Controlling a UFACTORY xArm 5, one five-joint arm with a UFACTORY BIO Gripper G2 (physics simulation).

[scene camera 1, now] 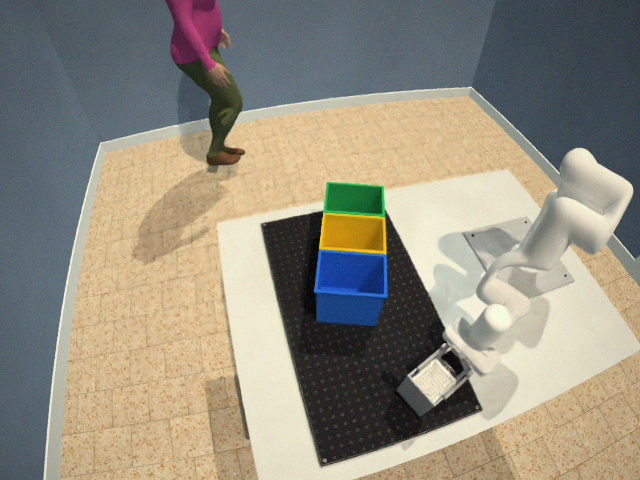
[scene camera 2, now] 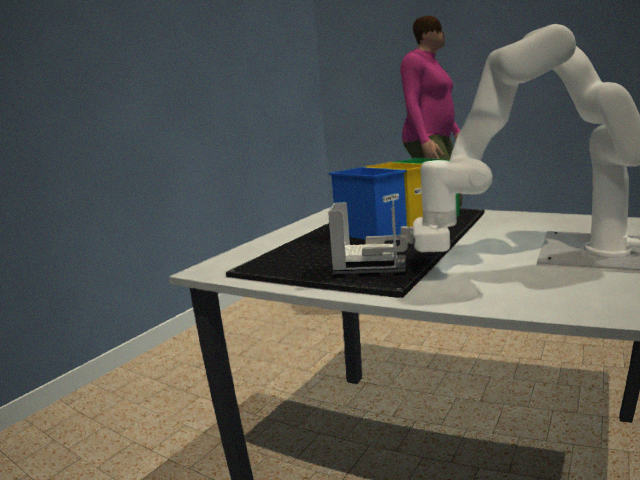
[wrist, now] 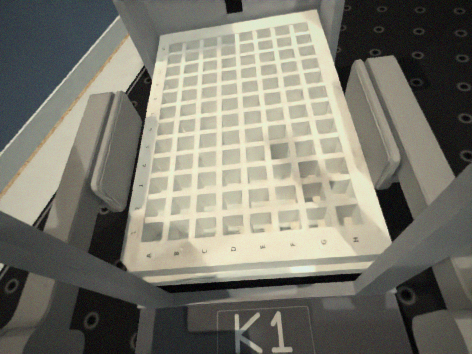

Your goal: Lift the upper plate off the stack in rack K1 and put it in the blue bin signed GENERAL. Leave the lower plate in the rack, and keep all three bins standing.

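Where they show: hand, its tool point: (scene camera 1: 436,378) (scene camera 2: 373,246) (wrist: 238,136); arm's base, origin of its link: (scene camera 2: 607,250).
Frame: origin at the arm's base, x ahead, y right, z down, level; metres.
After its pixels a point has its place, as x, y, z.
Observation:
The upper plate (scene camera 1: 433,381) {0.489, -0.364, -0.050} (scene camera 2: 354,250) {0.520, -0.383, -0.049} (wrist: 242,127) {0.492, -0.365, -0.050}, white with a grid of square wells, lies flat in the grey rack K1 (scene camera 1: 413,395) {0.562, -0.399, -0.091} (scene camera 2: 339,235) {0.519, -0.434, -0.097} (wrist: 172,322) {0.419, -0.363, -0.020}. The lower plate is beneath it, mostly hidden. My gripper (scene camera 1: 440,373) {0.482, -0.361, -0.058} (scene camera 2: 378,245) {0.482, -0.361, -0.058} (wrist: 247,144) {0.482, -0.361, -0.058} is open, with one finger along each long side of the upper plate. In the wrist view, a gap shows between each pad and the plate's edge. The blue bin (scene camera 1: 348,310) {0.682, -0.146, -0.089} (scene camera 2: 361,206) {0.653, -0.152, -0.096} stands upright; its small sign is too blurred to read surely.
The yellow bin (scene camera 1: 353,232) {0.628, 0.098, -0.113} (scene camera 2: 413,206) {0.568, -0.014, -0.074} and green bin (scene camera 1: 354,198) {0.603, 0.228, -0.125} (scene camera 2: 458,204) {0.521, 0.207, -0.042} stand upright in a row behind the blue bin. Bins and rack stand on a black perforated mat (scene camera 1: 361,423) {0.686, -0.433, -0.004} (scene camera 2: 289,266) {0.682, -0.425, -0.004}. A person (scene camera 1: 223,100) (scene camera 2: 428,98) stands beyond the table.

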